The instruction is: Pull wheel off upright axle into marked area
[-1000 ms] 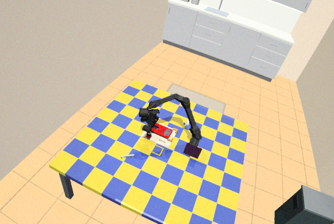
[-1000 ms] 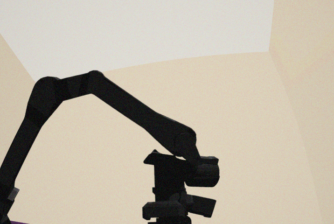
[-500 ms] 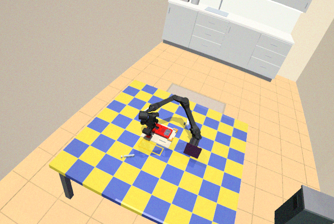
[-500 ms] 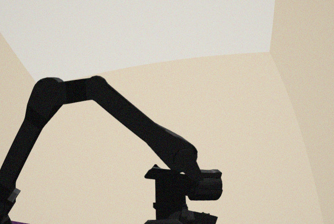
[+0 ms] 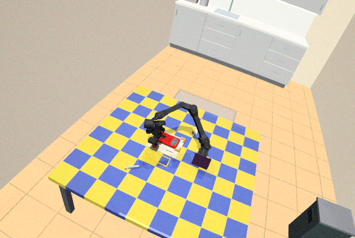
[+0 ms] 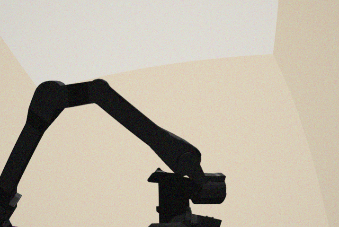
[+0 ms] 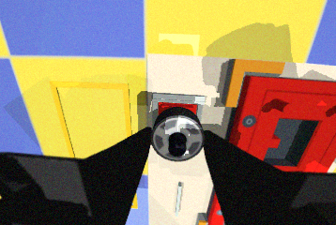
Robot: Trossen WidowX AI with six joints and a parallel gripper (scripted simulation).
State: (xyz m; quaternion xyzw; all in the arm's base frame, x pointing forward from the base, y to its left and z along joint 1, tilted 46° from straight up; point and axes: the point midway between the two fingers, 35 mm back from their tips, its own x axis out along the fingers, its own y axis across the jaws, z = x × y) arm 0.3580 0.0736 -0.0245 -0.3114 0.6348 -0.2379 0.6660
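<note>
Right now the silver hub is 10 mm below my gripper tip.
</note>
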